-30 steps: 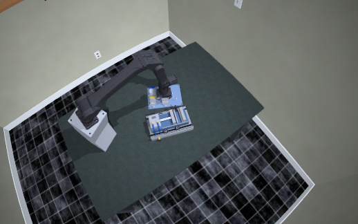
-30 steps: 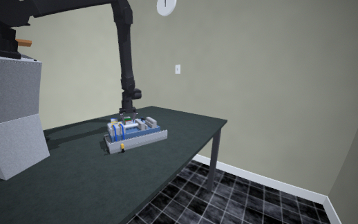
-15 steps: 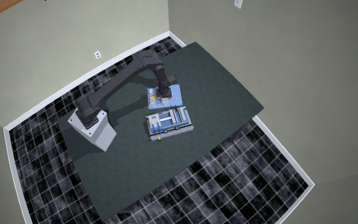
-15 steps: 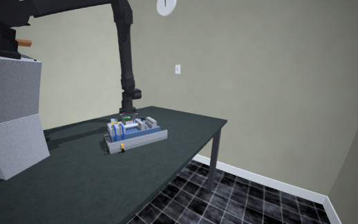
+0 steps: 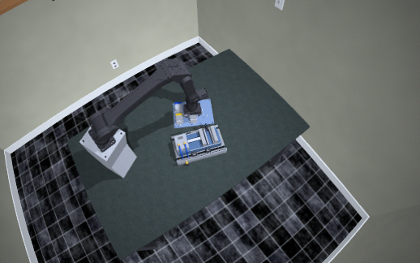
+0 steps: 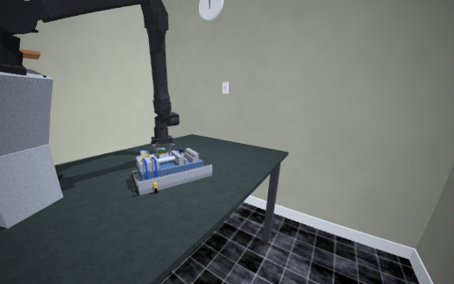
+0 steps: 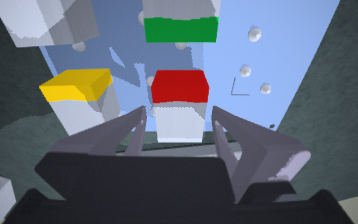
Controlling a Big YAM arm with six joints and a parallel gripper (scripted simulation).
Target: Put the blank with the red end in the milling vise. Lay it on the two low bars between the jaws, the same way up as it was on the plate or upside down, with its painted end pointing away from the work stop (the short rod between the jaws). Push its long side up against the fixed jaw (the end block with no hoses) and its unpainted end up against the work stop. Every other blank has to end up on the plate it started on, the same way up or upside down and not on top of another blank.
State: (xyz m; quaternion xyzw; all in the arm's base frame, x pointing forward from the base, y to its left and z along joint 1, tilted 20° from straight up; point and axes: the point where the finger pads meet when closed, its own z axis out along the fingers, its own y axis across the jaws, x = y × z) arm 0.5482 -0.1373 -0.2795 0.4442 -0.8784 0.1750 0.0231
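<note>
Now: the blue plate 3 cm ahead of my hand, 4 cm to the left of it and 4 cm below it. Also, from my hand: yellow-ended blank: 7 cm behind, 5 cm to the left, 2 cm below; then green-ended blank: 6 cm ahead, 7 cm to the left, 2 cm below; then blue-ended blank: 2 cm behind, 13 cm to the left, 2 cm below.
</note>
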